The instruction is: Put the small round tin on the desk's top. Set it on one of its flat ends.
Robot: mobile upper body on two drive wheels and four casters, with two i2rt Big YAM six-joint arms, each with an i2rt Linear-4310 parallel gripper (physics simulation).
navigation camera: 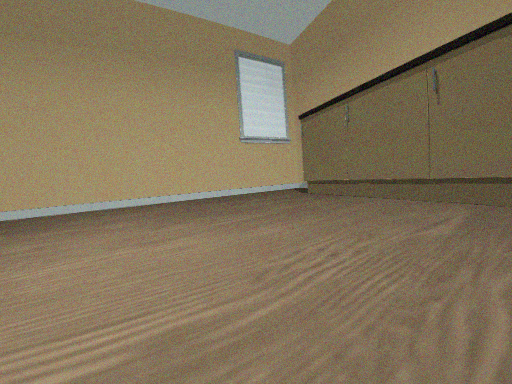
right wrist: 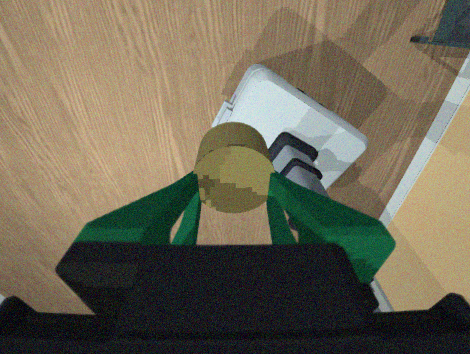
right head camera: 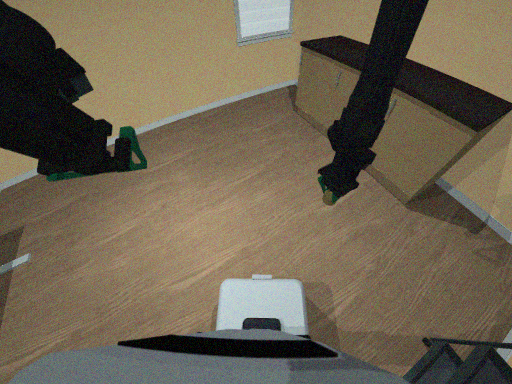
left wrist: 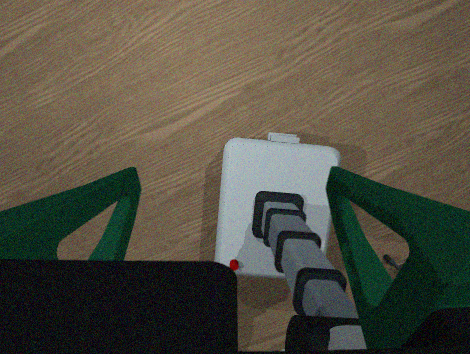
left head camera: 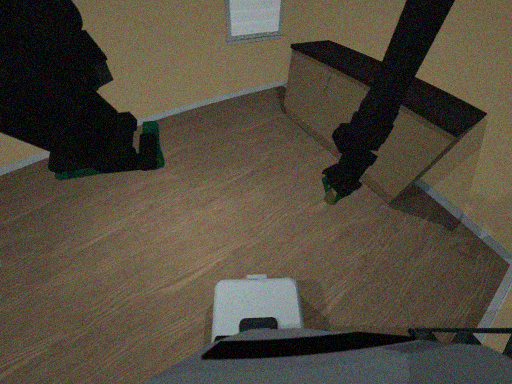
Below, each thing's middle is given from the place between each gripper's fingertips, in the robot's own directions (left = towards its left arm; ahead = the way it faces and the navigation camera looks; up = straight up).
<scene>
I see my right gripper right at the small round tin (right wrist: pixel 233 165).
Now: left hand 47 cm to the left of the small round tin, 28 cm above it and 12 cm short of it.
</scene>
